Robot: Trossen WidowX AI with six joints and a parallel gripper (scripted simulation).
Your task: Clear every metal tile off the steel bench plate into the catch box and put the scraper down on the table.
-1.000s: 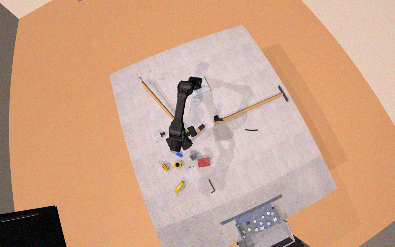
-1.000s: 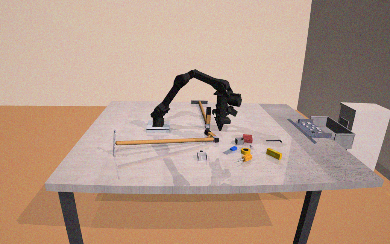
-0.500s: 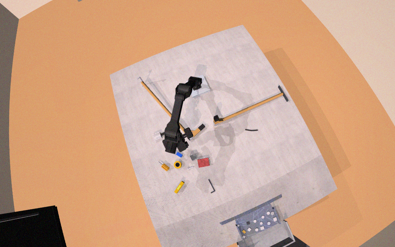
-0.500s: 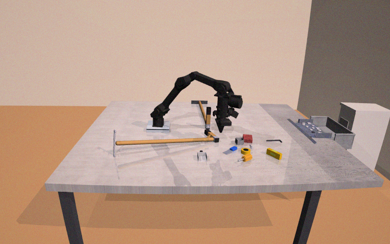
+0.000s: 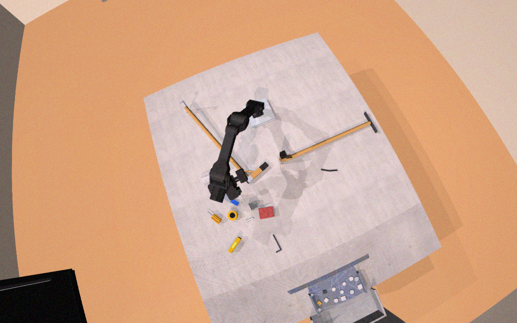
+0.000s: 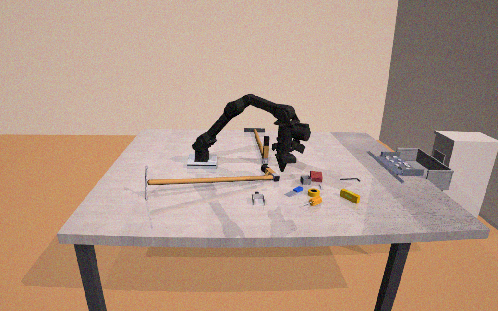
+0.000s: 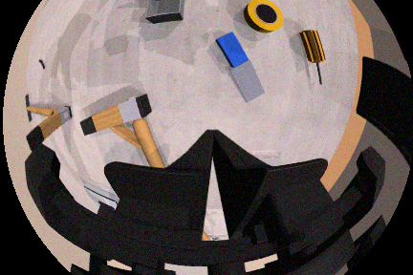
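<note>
My gripper tip is 58 cm to the right of the long scraper, 5 cm past it and 2 cm above it. Also, from my gripper tip: grey box 12 cm ahead, 8 cm below, 7 cm to the left; yellow tape roll 13 cm ahead, 7 cm below, 5 cm to the right; blue piece 8 cm below, 6 cm ahead, 3 cm to the right.
</note>
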